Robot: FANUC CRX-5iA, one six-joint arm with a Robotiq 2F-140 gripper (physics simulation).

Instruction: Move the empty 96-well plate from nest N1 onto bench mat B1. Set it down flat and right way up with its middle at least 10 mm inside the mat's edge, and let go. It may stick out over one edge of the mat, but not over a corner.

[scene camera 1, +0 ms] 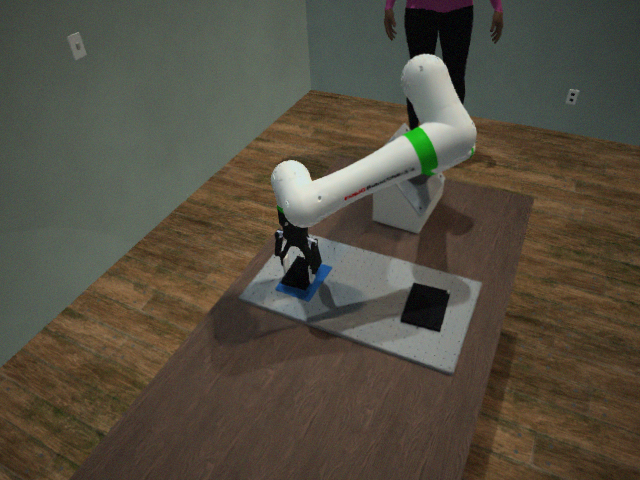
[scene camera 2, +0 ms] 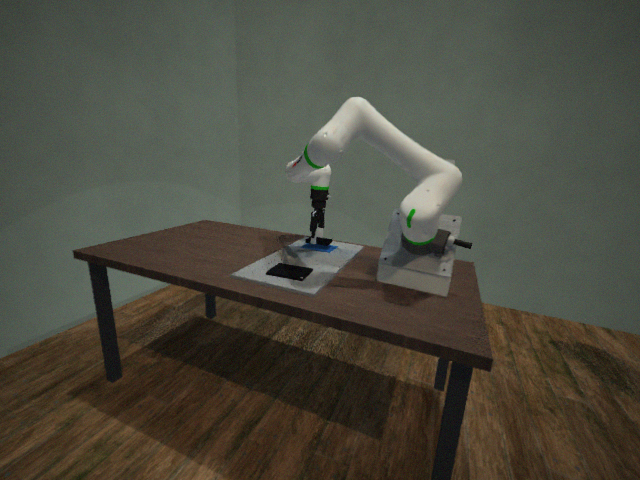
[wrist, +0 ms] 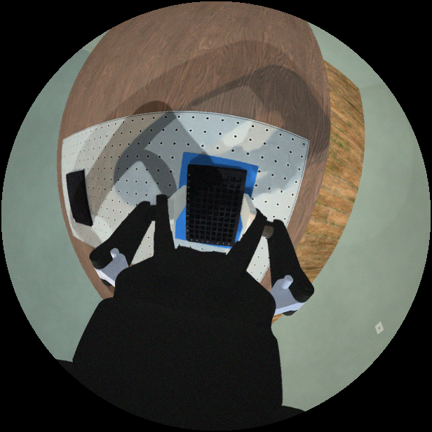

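Pixels of known places: gripper, fingertip midpoint: (scene camera 1: 299, 276) (scene camera 2: 316, 241); arm's base at its link origin: (scene camera 2: 420, 239).
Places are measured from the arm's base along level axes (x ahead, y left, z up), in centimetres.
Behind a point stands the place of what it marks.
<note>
The black 96-well plate (scene camera 1: 296, 277) {x 58.6, y -11.1, z -13.5 cm} (scene camera 2: 324, 241) {x 51.5, y -10.4, z -13.2 cm} (wrist: 215, 200) is level, wells up, between the pale fingertips of my gripper (scene camera 1: 299, 270) {x 57.0, y -11.1, z -14.5 cm} (scene camera 2: 316, 240) {x 57.0, y -11.1, z -14.5 cm} (wrist: 214, 198), which is shut on its two long sides. The plate is over the blue bench mat (scene camera 1: 325, 271) {x 48.5, y -6.8, z -17.0 cm} (scene camera 2: 319, 248) {x 53.2, y -8.4, z -17.0 cm} (wrist: 252, 172). In scene camera 2 it looks slightly above the mat; whether it touches is hard to tell. In the wrist view, blue shows beyond its far end and along both sides. The black nest (scene camera 1: 425, 306) {x 45.7, y 28.5, z -16.0 cm} (scene camera 2: 289, 271) {x 44.2, y 29.7, z -16.1 cm} (wrist: 79, 197) lies well apart from the mat.
The mat and nest are on a pale perforated board (scene camera 1: 356, 273) {x 43.6, y 2.4, z -17.2 cm} (scene camera 2: 338, 260) {x 36.2, y 1.4, z -17.2 cm} (wrist: 225, 131) on the brown wooden table (scene camera 1: 289, 403) {x 93.7, y 12.4, z -18.5 cm} (scene camera 2: 180, 248) {x 110.8, y 34.5, z -18.5 cm} (wrist: 200, 50). The arm's white base (scene camera 1: 398, 206) {x 13.8, y 1.9, z -8.6 cm} (scene camera 2: 413, 276) {x -1.4, y 9.0, z -13.2 cm} stands behind the board. A person (scene camera 1: 438, 31) stands beyond the table.
</note>
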